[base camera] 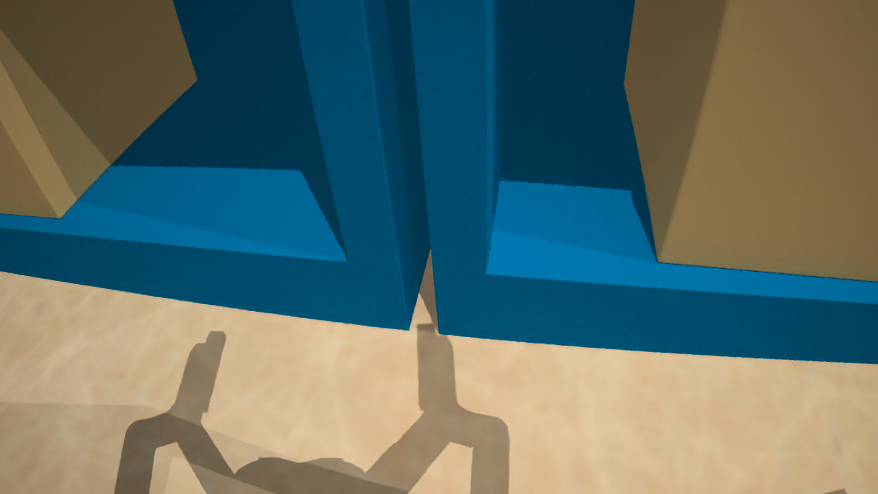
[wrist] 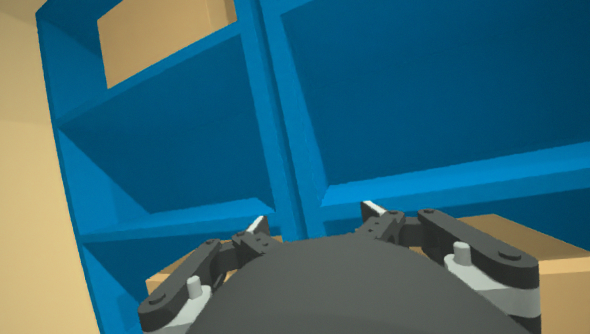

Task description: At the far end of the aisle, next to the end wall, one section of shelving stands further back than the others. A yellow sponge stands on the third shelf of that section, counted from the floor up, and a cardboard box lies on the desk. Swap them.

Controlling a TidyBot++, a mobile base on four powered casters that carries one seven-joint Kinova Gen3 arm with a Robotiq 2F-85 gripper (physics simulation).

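Places are measured from the arm's base along level axes (x right, y ahead, z up), in millimetres.
Pixels of known places: gripper, fingertip midpoint: point(wrist: 314, 219).
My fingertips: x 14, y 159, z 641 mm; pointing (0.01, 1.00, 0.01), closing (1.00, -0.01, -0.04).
Behind a point stands the place of what it marks.
My gripper point(wrist: 314, 219) {x 14, y 159, z 641 mm} is open, with its fingers wide apart and no object between them. It is in front of two blue shelving sections, facing the seam between them. The left section point(base camera: 245, 276) {x -165, y 413, z -350 mm} point(wrist: 256, 100) {x -63, y 391, z 855 mm} and the right section point(base camera: 613, 325) {x 125, y 349, z -366 mm} point(wrist: 297, 110) {x 24, y 372, z 806 mm} stand side by side. In the wrist view, a compartment in each section beside the seam shows no object in its visible part. The yellow sponge and the desk with its cardboard box do not show in either view. I cannot tell whether either section is the one set further back.
Cardboard boxes stand in the bottom compartments, one on the left point(base camera: 92, 92) {x -354, y 588, z -240 mm} and one on the right point(base camera: 767, 153) {x 205, y 356, z -217 mm}. Another box point(wrist: 165, 40) {x -303, y 464, z 1118 mm} stands high in the left section. A beige wall point(wrist: 30, 175) {x -953, y 515, z 847 mm} is at the far left. The gripper's shadow lies on the floor point(base camera: 644, 417) {x 139, y 284, z -397 mm}.
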